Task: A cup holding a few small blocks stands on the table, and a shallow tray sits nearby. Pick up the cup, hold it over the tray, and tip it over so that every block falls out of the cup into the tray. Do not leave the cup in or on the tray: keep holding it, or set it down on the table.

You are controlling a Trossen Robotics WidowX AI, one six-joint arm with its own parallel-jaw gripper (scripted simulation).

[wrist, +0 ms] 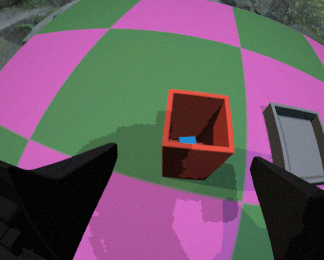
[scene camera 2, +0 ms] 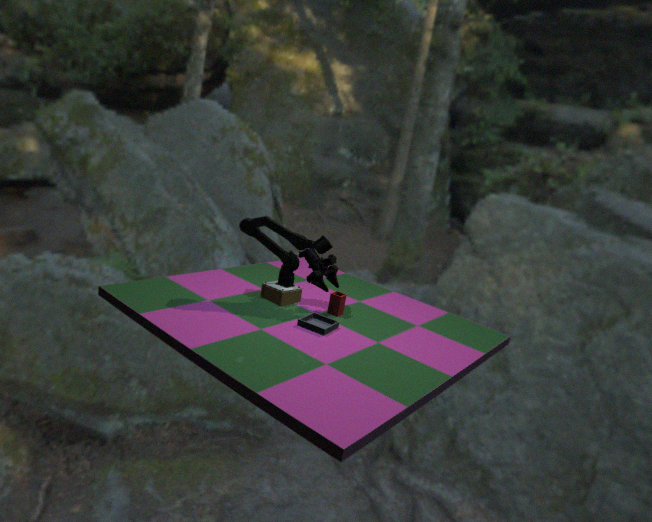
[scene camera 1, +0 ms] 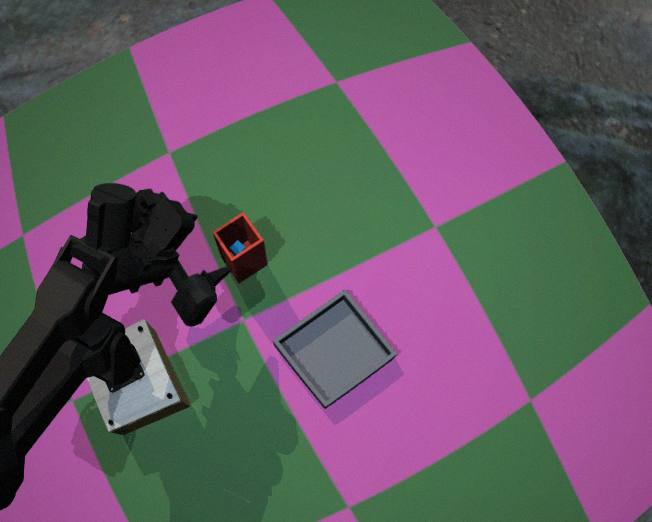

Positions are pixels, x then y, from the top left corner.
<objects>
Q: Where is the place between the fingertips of the gripper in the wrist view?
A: At 187, 157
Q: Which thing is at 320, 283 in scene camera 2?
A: The gripper.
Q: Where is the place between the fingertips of the gripper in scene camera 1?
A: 212, 243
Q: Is the gripper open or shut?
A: Open.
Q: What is the gripper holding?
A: Nothing.
</objects>
